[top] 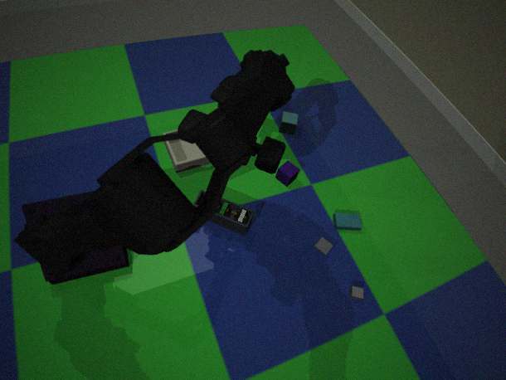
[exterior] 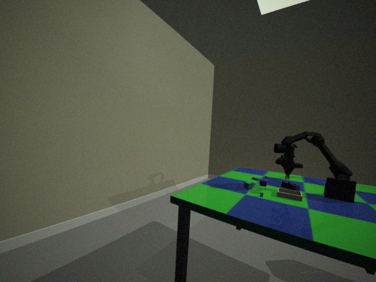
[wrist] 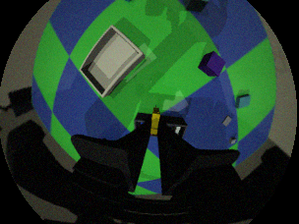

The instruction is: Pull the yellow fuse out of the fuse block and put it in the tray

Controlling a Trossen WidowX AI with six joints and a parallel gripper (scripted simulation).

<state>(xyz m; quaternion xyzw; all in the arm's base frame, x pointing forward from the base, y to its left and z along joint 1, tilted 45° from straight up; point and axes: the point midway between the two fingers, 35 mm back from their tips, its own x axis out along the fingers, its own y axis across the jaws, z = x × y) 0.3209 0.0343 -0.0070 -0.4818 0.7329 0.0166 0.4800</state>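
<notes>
The grey tray is 20 mm behind my gripper tip, 140 mm to the left of it and 100 mm below it. From my gripper tip the other things lie so: purple cube (150 mm ahead, 80 mm below); yellow fuse (10 mm below); teal block (230 mm ahead, 160 mm to the right, 90 mm below).
</notes>
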